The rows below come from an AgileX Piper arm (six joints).
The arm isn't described. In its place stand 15 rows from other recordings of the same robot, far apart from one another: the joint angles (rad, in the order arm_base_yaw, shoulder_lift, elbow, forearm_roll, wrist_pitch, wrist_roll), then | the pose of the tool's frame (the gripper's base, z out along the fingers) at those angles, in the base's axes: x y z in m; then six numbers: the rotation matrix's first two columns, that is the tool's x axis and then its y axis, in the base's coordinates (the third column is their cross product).
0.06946 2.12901 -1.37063 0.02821 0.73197 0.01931 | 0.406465 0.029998 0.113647 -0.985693 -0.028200 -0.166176 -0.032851 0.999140 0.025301
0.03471 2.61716 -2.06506 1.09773 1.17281 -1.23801 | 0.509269 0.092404 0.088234 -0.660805 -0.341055 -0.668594 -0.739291 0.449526 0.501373
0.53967 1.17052 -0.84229 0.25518 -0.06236 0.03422 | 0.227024 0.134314 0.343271 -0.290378 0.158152 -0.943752 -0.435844 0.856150 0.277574
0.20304 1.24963 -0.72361 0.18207 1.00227 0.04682 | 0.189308 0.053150 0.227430 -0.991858 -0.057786 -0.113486 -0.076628 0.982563 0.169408
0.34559 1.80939 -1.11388 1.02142 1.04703 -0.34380 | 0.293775 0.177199 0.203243 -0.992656 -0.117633 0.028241 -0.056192 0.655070 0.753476
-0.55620 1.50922 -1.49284 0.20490 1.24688 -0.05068 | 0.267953 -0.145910 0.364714 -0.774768 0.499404 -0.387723 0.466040 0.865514 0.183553
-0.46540 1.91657 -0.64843 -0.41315 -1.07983 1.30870 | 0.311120 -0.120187 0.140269 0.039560 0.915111 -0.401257 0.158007 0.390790 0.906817
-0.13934 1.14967 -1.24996 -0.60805 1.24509 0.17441 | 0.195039 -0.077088 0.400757 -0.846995 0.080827 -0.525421 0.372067 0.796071 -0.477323
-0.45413 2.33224 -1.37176 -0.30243 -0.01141 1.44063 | 0.413438 -0.201479 0.053602 0.110385 0.956396 -0.270409 0.802633 0.074680 0.591780
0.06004 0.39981 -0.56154 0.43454 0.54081 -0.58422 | 0.077259 0.024403 0.329612 -0.186877 -0.210830 -0.959494 -0.312935 0.938596 -0.145288
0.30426 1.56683 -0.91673 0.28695 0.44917 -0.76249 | 0.292785 0.103659 0.214540 -0.527723 -0.666848 -0.526139 -0.702169 0.691033 -0.171558
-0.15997 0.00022 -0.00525 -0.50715 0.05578 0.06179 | 0.055037 -0.011376 0.210616 -0.041265 -0.428932 -0.902394 0.186305 0.884020 -0.428718
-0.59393 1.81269 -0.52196 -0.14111 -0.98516 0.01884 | 0.257766 -0.161190 0.141811 -0.210363 0.070772 -0.975058 0.449319 0.892793 -0.032137
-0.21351 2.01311 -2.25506 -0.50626 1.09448 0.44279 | 0.429817 -0.133317 0.410110 -0.525699 0.291842 -0.799043 0.623909 0.770784 -0.128955
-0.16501 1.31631 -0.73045 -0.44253 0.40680 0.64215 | 0.248849 -0.057070 0.236871 -0.671845 0.341277 -0.657384 0.435563 0.899888 0.022027
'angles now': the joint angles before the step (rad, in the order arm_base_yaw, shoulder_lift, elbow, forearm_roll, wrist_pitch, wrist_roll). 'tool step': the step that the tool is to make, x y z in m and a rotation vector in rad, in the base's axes. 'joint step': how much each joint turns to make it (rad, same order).
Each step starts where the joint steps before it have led.
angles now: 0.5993 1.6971 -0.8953 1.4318 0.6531 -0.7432
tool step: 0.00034 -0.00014 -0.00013 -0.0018 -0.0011 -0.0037
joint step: 0.0000 0.0000 0.0000 0.0000 -0.0041 0.0011
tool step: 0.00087 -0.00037 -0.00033 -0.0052 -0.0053 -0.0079
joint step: 0.0000 0.0000 0.0000 -0.0004 -0.0108 0.0000
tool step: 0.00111 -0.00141 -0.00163 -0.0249 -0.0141 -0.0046
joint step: 0.0000 0.0000 0.0000 -0.0265 -0.0215 0.0098
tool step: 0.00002 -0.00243 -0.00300 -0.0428 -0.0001 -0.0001
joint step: 0.0000 0.0000 0.0000 -0.0672 -0.0180 0.0494
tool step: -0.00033 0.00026 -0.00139 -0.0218 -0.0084 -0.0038
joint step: 0.0069 0.0001 0.0000 -0.0264 -0.0210 0.0196
